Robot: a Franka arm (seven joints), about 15 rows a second.
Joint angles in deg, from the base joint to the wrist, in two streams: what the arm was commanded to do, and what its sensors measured. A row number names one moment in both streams.
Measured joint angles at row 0:
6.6, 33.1, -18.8, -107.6, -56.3, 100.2, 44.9
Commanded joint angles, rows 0 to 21:
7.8, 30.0, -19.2, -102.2, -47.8, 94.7, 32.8
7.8, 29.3, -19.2, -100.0, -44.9, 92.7, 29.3
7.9, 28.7, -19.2, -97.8, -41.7, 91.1, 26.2
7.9, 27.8, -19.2, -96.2, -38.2, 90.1, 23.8
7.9, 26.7, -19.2, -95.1, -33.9, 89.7, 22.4
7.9, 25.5, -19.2, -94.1, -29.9, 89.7, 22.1
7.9, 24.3, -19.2, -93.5, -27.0, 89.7, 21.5
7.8, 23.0, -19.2, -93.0, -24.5, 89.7, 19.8
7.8, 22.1, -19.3, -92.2, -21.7, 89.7, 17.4
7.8, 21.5, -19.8, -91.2, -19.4, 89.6, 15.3
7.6, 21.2, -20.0, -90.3, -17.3, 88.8, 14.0
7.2, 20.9, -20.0, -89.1, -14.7, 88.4, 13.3
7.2, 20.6, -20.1, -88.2, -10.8, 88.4, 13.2
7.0, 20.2, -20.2, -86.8, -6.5, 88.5, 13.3
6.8, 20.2, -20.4, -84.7, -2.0, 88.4, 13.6
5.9, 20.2, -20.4, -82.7, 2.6, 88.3, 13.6
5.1, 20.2, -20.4, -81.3, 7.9, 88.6, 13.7
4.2, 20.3, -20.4, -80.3, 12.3, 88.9, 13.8
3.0, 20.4, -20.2, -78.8, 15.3, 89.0, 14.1
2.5, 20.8, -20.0, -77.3, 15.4, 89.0, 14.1
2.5, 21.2, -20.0, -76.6, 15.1, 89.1, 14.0
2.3, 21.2, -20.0, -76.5, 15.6, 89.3, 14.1
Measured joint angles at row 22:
3.2, 20.3, -20.4, -78.7, 13.6, 89.7, 14.3
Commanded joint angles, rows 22 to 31:
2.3, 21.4, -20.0, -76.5, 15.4, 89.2, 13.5
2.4, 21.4, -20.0, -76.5, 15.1, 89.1, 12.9
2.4, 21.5, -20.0, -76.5, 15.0, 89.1, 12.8
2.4, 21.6, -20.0, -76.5, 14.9, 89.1, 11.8
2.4, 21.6, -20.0, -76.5, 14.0, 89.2, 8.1
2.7, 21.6, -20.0, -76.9, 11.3, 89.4, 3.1
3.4, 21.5, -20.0, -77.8, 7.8, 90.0, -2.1
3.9, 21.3, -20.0, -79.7, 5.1, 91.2, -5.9
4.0, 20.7, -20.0, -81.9, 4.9, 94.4, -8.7
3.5, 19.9, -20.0, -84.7, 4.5, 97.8, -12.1
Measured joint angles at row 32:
3.4, 21.3, -20.0, -79.9, 6.5, 92.6, -5.7
